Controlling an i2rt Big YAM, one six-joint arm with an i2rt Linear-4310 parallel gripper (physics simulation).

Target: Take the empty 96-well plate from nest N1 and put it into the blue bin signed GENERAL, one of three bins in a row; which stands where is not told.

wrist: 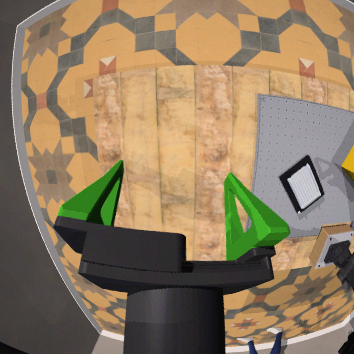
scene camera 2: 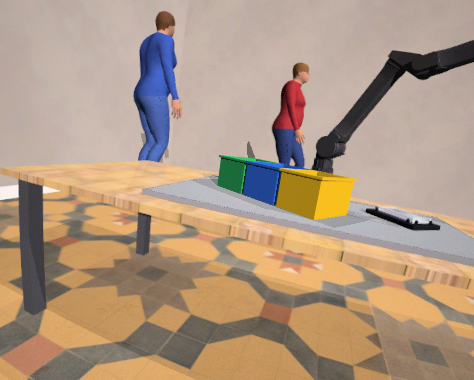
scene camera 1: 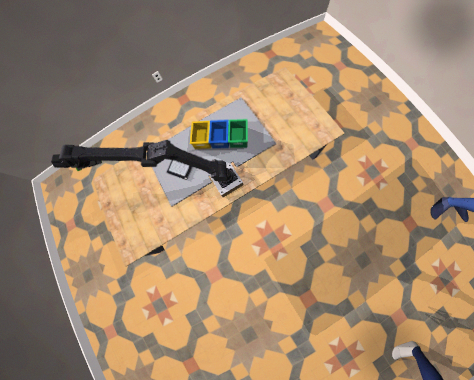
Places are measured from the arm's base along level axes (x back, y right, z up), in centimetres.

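Pixels of known places: gripper, fingertip midpoint: (wrist: pixel 176 170) (scene camera 1: pixel 93 161); arm's base, link origin: (wrist: pixel 336 250) (scene camera 1: pixel 226 178).
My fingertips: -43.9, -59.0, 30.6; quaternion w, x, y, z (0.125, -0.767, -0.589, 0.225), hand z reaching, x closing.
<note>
Ahead of a thing's pixels: the offset from my fingertips to its top centre, as dx, dy, dz. "*": to the spot under its first point. Level surfaces: height alone.
The white 96-well plate {+16.6, +35.6, -33.3} (scene camera 1: pixel 179 168) (scene camera 2: pixel 407 215) (wrist: pixel 305 185) lies in a black nest frame {+16.6, +35.6, -33.8} (scene camera 2: pixel 425 227) (wrist: pixel 290 192); no nest label is readable. The blue bin {+14.2, +72.1, -26.0} (scene camera 1: pixel 219 133) (scene camera 2: pixel 262 183) stands in the middle of the row, between the yellow bin (scene camera 1: pixel 200 134) (scene camera 2: pixel 334 200) (wrist: pixel 350 162) and the green bin {* +17.5, +85.1, -35.4} (scene camera 1: pixel 238 131) (scene camera 2: pixel 231 175). No sign can be read. My gripper (wrist: pixel 176 170) is open and empty, high up, with the plate to its right in the wrist view. In the scene camera 1 view it is mostly hidden at the arm's far left end.
The nest and bins stand on a grey perforated board {dz -35.9} (scene camera 1: pixel 175 194) (scene camera 2: pixel 190 188) (wrist: pixel 275 130) on the wooden table {dz -37.2} (scene camera 1: pixel 300 110) (scene camera 2: pixel 100 180) (wrist: pixel 175 125). The arm base (scene camera 1: pixel 228 186) (wrist: pixel 332 247) is at the table's edge. Two people, one in blue (scene camera 2: pixel 156 70), one in red (scene camera 2: pixel 290 107), stand beyond the table.
</note>
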